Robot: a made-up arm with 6 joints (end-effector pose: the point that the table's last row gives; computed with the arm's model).
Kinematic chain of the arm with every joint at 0, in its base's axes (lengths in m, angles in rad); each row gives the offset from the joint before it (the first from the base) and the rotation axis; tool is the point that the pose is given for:
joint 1: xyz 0 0 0.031 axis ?
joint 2: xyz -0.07 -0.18 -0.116 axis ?
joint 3: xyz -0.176 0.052 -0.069 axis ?
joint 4: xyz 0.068 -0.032 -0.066 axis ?
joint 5: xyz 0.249 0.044 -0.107 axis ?
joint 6: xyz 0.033 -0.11 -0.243 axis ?
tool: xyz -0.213 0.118 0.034
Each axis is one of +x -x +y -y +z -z.
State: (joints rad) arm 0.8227 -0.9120 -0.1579 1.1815 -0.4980 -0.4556
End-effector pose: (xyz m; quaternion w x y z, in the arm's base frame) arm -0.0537 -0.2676 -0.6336 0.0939 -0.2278 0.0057 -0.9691
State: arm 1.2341 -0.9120 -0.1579 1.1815 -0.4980 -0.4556
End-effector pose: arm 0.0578 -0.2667 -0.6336 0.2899 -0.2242 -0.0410 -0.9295
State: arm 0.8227 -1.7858 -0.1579 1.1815 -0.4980 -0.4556
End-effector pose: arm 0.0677 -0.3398 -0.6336 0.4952 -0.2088 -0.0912 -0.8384
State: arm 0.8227 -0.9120 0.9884 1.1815 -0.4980 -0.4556
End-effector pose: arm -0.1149 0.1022 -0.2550 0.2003 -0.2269 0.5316 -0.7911
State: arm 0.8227 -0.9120 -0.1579 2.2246 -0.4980 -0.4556
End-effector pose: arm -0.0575 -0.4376 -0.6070 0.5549 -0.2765 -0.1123 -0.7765
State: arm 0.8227 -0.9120 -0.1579 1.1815 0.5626 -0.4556
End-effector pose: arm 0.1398 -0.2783 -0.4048 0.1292 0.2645 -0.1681 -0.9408
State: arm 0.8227 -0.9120 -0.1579 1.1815 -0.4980 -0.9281
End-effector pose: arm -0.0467 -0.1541 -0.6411 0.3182 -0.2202 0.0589 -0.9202
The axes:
joint 1: +z
joint 2: -z
joint 3: -y
joint 4: +z
joint 5: +y
joint 6: -z

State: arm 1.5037 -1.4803 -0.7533 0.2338 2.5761 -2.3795
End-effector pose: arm 0.2930 0.1618 -0.3184 0.0517 -0.3823 0.9165 -0.1054
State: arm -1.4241 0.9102 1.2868 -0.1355 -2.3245 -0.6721
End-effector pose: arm -0.4160 0.0345 0.3634 0.1999 0.9704 0.0320 -0.1319
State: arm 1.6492 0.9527 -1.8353 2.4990 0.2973 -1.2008
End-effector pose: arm -0.3689 -0.2296 -0.2310 0.4651 -0.7079 -0.1031 -0.5214
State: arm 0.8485 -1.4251 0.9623 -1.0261 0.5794 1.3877
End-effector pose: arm -0.0671 0.1495 -0.1194 0.9237 0.0723 0.3731 0.0485
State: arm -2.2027 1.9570 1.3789 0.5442 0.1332 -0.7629
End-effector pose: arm -0.1417 0.3742 -0.0724 0.0944 -0.2101 0.5528 -0.8009
